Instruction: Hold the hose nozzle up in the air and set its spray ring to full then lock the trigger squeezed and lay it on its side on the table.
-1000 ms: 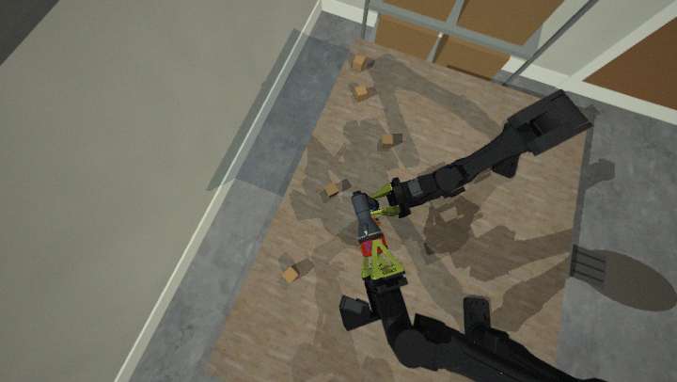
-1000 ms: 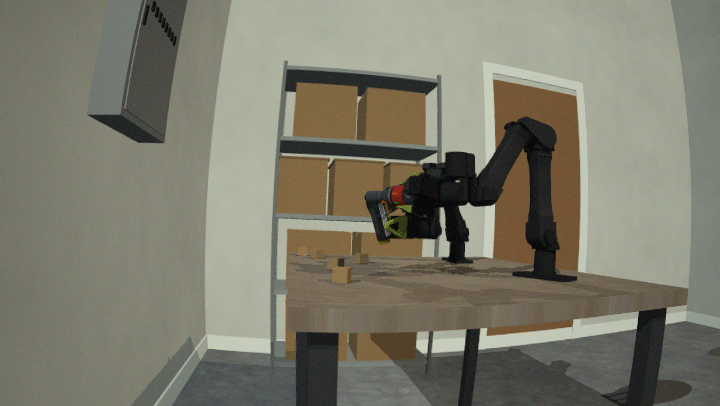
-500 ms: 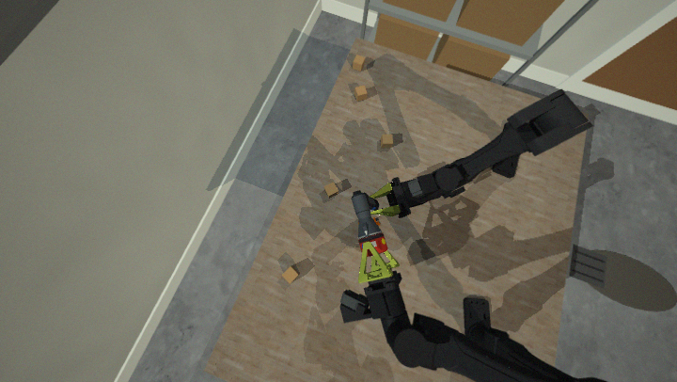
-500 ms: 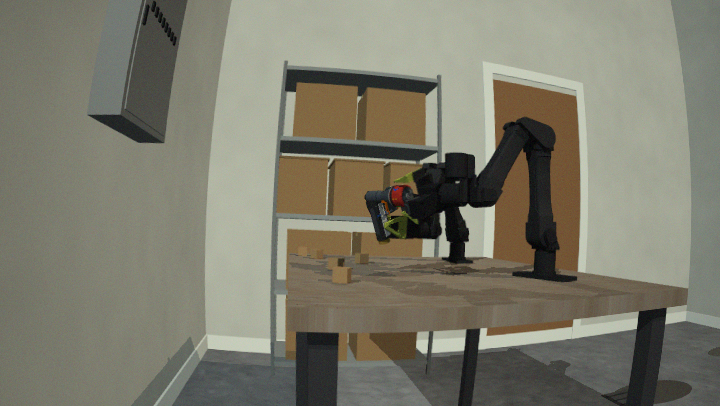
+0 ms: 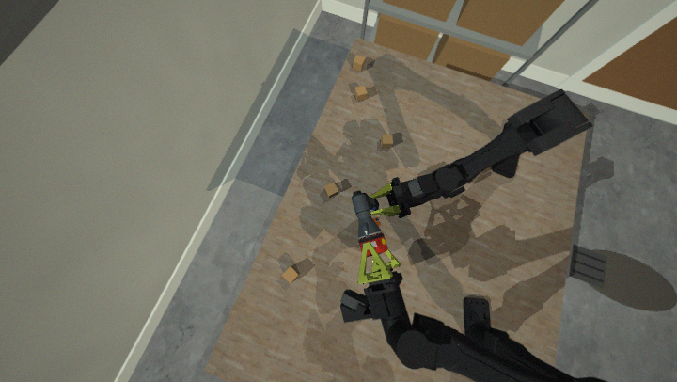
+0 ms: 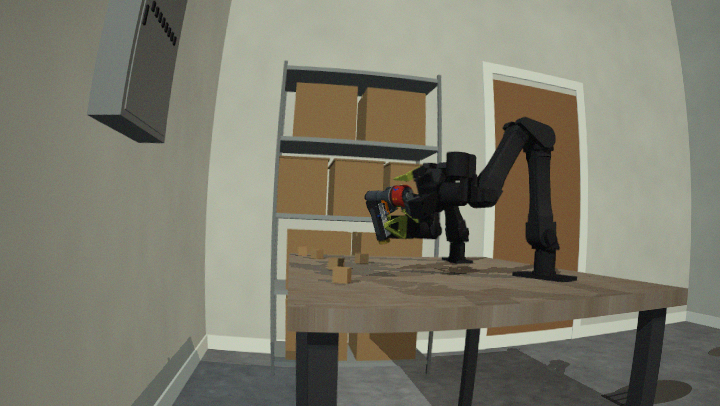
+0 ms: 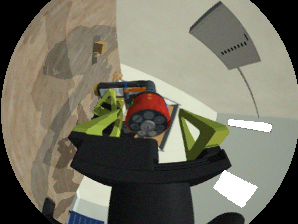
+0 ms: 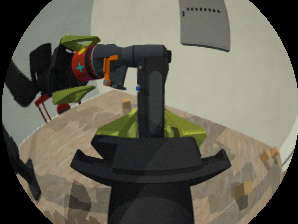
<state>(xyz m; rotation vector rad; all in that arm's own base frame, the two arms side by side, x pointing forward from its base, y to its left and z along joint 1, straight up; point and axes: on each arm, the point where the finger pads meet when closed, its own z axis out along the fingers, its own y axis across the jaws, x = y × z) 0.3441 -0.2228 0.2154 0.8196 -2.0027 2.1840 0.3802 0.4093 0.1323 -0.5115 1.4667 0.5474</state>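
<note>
Right now my left hand is right at the red spray ring.
</note>
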